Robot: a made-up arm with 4 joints.
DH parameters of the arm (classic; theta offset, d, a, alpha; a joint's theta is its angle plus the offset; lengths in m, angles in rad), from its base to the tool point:
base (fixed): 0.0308 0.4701 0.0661 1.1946
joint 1: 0 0.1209 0.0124 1.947
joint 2: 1.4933 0 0.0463 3.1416
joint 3: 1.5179 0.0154 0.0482 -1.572
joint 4: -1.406 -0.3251 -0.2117 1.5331
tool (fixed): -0.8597 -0.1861 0 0
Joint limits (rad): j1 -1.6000..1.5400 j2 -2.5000..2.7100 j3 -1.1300..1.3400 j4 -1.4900..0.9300
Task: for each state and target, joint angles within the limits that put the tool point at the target. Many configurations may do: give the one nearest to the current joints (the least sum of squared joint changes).
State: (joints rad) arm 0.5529 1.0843 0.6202 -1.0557
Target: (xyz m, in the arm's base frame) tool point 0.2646 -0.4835 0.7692
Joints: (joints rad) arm 0.7931 0.8069 0.5163 -1.3406
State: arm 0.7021 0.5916 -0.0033 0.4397
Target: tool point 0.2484 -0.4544 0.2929
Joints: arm 0.7317 -0.1587 -0.3893 0.9300
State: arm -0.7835 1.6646 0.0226 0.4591
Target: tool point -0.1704 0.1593 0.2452
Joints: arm 0.0348 2.0916 -0.4006 0.7295
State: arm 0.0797 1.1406 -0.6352 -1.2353
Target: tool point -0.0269 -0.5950 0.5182
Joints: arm 0.1454 1.2325 0.1989 -1.0311
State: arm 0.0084 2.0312 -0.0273 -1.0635
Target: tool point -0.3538 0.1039 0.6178
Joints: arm -0.4229 2.7100 0.0931 -0.7038
